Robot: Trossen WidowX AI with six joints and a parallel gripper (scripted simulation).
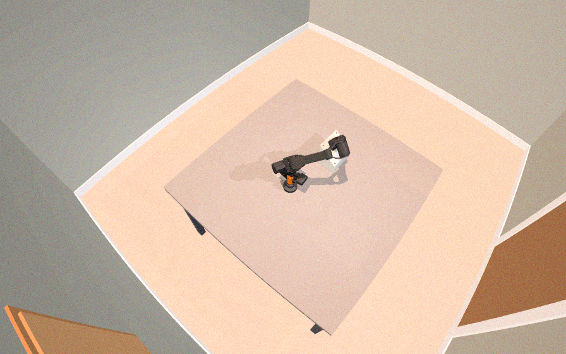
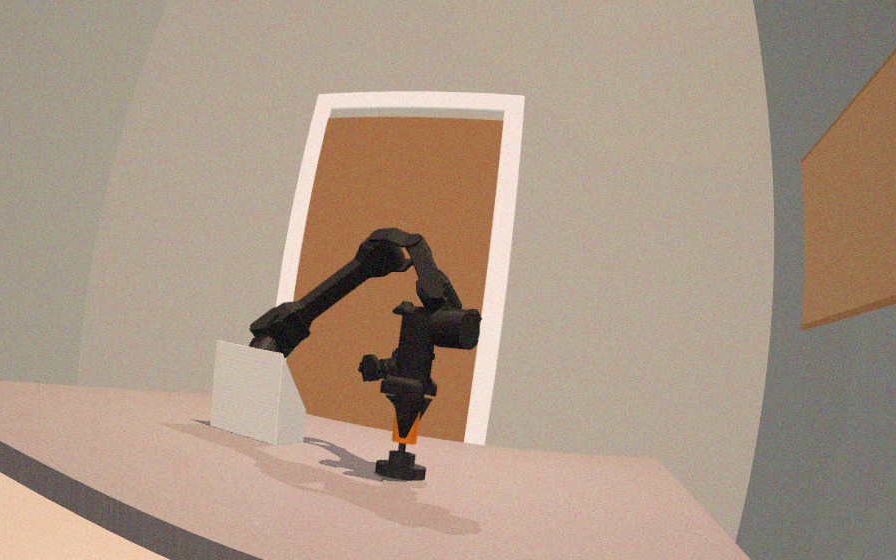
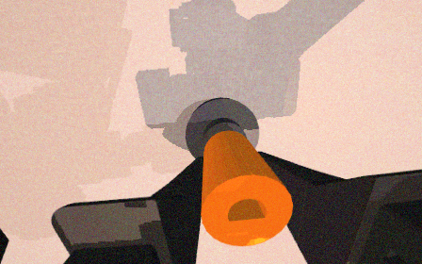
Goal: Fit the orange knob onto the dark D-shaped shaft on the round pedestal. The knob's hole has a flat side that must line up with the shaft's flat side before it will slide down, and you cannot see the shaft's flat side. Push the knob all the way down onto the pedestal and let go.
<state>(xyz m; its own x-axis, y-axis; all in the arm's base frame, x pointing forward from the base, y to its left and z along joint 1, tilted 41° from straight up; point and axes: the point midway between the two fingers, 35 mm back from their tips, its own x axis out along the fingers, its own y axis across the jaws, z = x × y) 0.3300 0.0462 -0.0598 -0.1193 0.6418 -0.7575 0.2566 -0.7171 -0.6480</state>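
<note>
My gripper tip is 20 mm below the orange knob. Round my gripper tip: pedestal 40 mm below.
</note>
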